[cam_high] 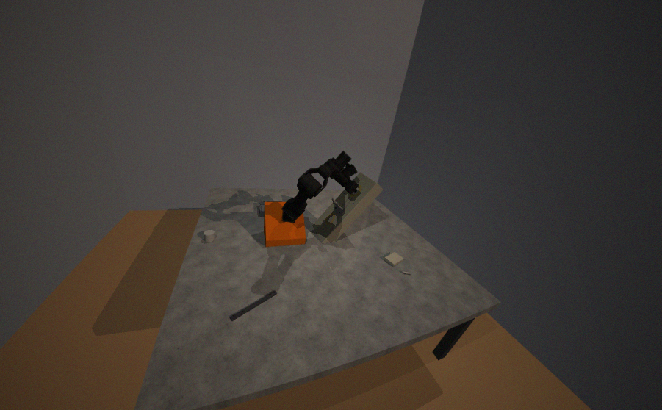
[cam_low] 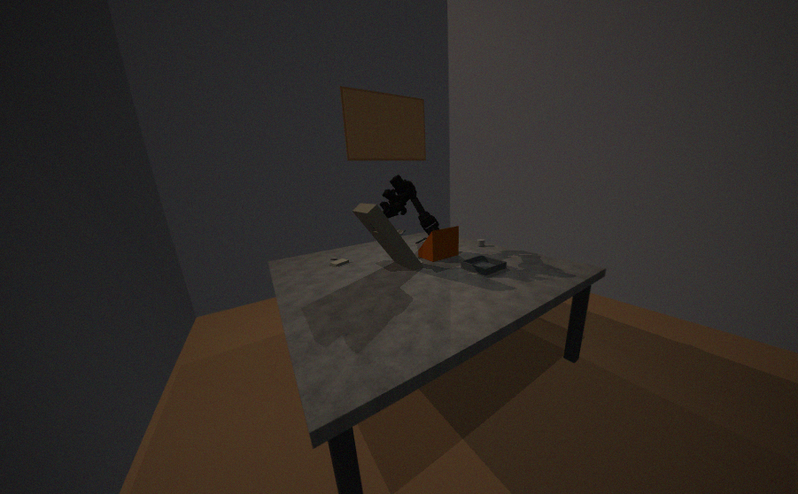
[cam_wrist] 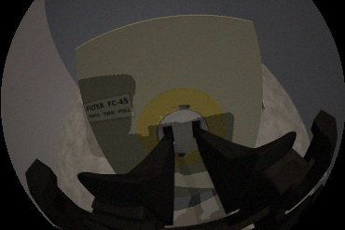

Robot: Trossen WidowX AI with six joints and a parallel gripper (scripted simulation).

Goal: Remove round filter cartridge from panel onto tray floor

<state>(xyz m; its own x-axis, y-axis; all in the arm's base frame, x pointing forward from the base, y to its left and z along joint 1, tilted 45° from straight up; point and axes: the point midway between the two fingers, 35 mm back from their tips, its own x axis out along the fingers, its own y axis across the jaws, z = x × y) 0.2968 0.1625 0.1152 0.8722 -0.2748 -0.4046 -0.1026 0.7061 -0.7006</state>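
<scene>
My gripper tip is 20 mm short of the round filter cartridge and 10 mm above it. Round my gripper tip: pale pad (180 mm ahead, 260 mm to the right, 260 mm below); service panel (30 mm behind, 80 mm below); narrow pale ledge (80 mm behind, 10 mm to the right, 100 mm below).
</scene>
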